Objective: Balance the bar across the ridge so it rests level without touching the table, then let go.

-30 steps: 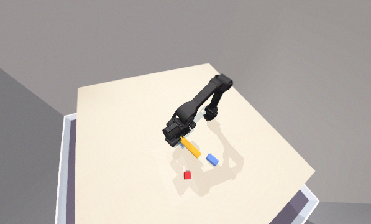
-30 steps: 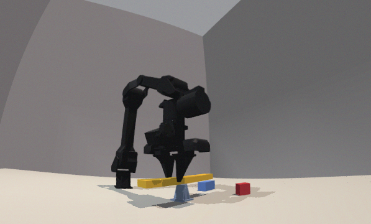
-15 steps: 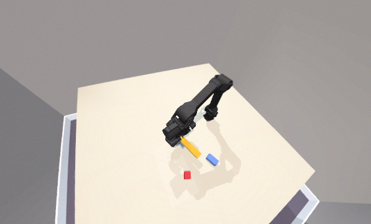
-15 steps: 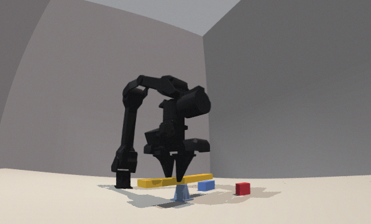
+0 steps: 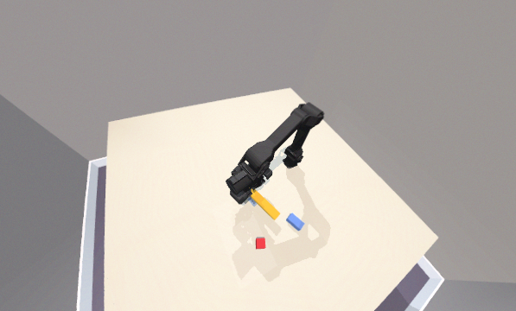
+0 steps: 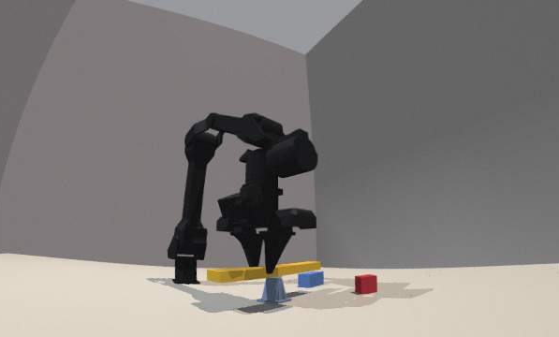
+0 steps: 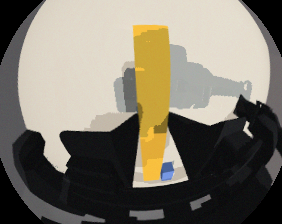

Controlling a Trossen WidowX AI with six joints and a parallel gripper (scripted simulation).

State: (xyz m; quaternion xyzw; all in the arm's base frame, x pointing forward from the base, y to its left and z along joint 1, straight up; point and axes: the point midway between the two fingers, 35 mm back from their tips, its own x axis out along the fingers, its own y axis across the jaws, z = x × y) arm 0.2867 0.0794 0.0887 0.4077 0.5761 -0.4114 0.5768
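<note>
Right now the yellow bar is 1 cm behind my gripper tip and 3 cm to the left of it. From my gripper tip the other things lie so: blue block (12 cm behind, 19 cm to the left, 4 cm below); then red cube (5 cm ahead, 20 cm to the left, 4 cm below).
</note>
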